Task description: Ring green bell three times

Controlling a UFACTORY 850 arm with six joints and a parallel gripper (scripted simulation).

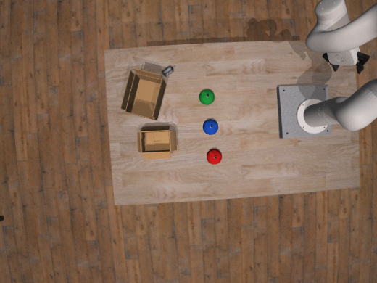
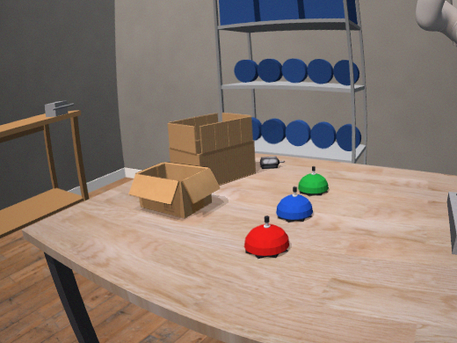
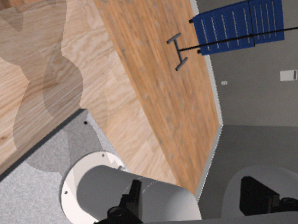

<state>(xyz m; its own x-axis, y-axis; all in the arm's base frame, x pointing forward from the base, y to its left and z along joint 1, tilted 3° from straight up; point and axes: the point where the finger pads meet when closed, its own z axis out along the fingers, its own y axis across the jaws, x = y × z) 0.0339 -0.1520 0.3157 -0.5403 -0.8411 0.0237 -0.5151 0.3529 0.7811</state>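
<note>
The green bell lies 54 cm ahead of my hand, 31 cm below it and 7 cm to the left of it. Round my hand: red bell 50 cm ahead, 39 cm to the left, 31 cm below; then blue bell 52 cm ahead, 31 cm below, 23 cm to the left; then small dark device 74 cm ahead, 33 cm below, 8 cm to the right.
</note>
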